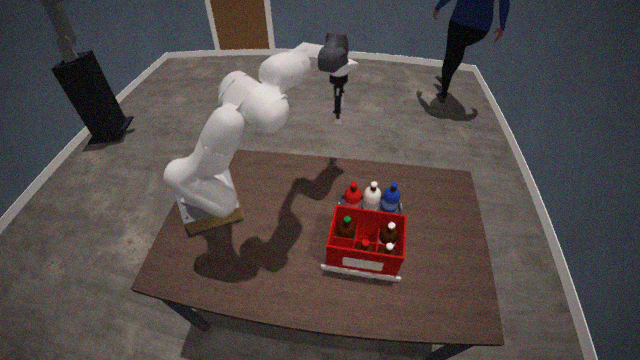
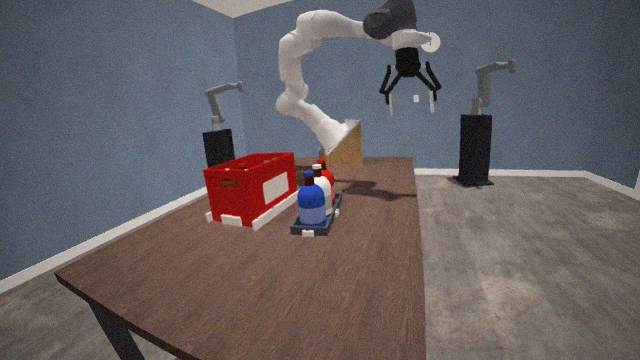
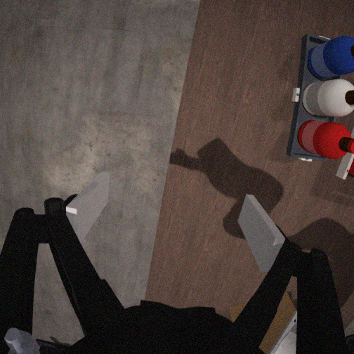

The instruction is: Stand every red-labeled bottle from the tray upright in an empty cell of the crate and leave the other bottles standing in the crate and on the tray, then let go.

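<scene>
A red-labeled bottle (image 1: 353, 196) (image 2: 328, 179) (image 3: 330, 140) stands upright at one end of the dark tray (image 2: 300, 230) (image 3: 295, 131), beside a white bottle (image 1: 372, 196) (image 3: 335, 98) and a blue bottle (image 1: 390, 200) (image 2: 311, 201) (image 3: 340, 56). The red crate (image 1: 334, 255) (image 2: 230, 199) holds a green-capped bottle (image 1: 346, 228), a red-capped bottle (image 1: 365, 244) and two white-capped bottles (image 1: 389, 234) (image 1: 389, 247); their labels are mostly hidden. The back middle cell looks empty; the front left cell is partly hidden. My gripper (image 1: 338, 120) (image 2: 411, 111) (image 3: 176, 198) is open and empty, high above and away from the tray.
The wooden table (image 1: 440, 300) (image 2: 350, 300) carries the crate, the tray and the arm's base on a wooden wedge (image 2: 345, 155). White strips (image 1: 360, 273) (image 2: 275, 212) run along the crate's foot. The arm's shadow crosses the table. A person (image 1: 465, 35) stands beyond the table.
</scene>
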